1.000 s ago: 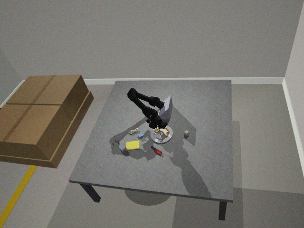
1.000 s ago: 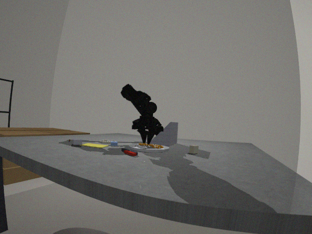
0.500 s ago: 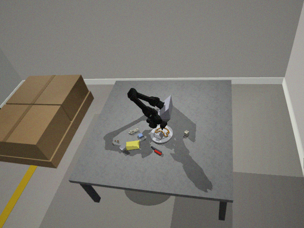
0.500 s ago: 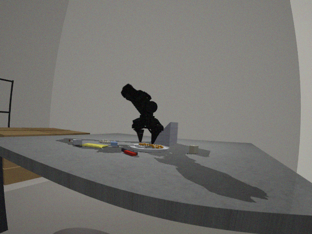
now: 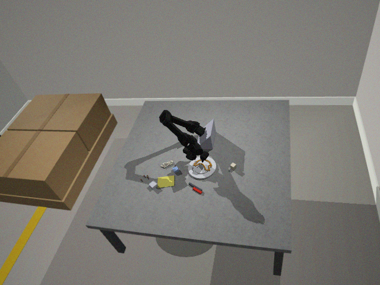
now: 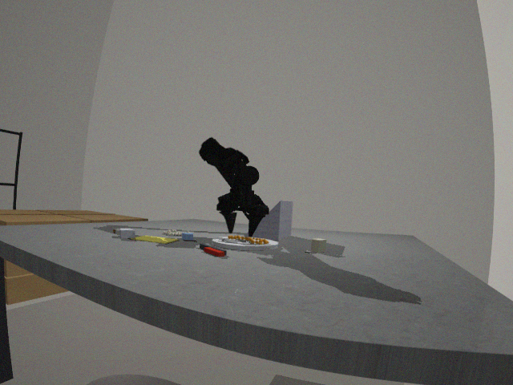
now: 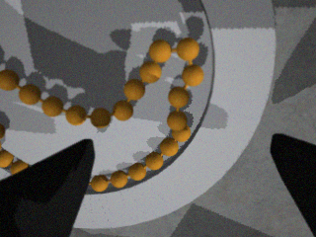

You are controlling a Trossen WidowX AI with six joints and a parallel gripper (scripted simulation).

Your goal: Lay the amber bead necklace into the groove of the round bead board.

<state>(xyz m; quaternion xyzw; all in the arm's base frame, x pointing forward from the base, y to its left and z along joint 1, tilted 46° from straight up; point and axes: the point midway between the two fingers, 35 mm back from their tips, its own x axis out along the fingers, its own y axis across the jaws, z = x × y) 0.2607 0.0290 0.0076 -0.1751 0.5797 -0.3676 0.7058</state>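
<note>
Now: the round bead board 5 cm ahead of my gripper tip, 4 cm to the left of it and 1 cm below it. The rest, counted from my gripper tip: blue cube: 9 cm ahead, 14 cm to the right, 1 cm below; cream cube: 3 cm ahead, 26 cm to the left; red-handled tool: 23 cm ahead, 4 cm to the left, 2 cm below.
</note>
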